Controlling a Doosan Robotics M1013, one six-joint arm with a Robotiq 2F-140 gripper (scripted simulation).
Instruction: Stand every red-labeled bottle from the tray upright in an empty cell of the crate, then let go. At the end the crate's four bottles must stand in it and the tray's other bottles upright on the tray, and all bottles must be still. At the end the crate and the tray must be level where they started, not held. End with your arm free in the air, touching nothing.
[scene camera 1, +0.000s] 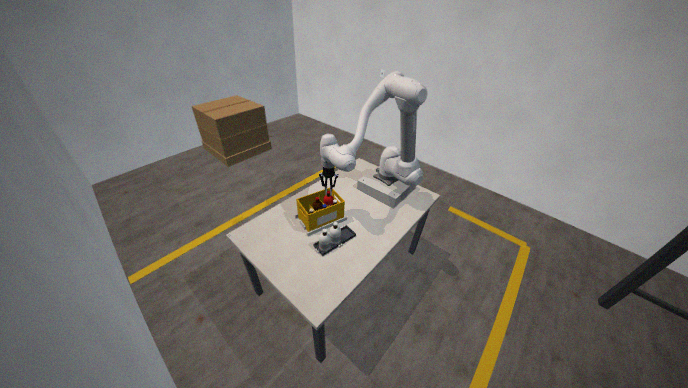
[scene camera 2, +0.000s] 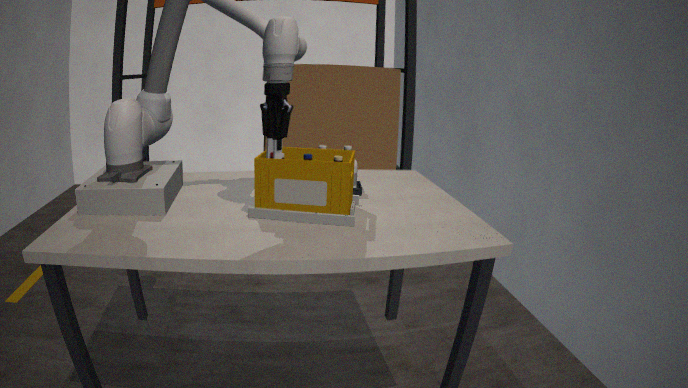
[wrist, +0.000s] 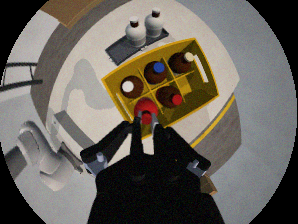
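Labels:
There is a yellow crate (wrist: 195, 93) at 37 cm from the lens, while my own gripper (wrist: 146, 116) is 22 cm from the lens.

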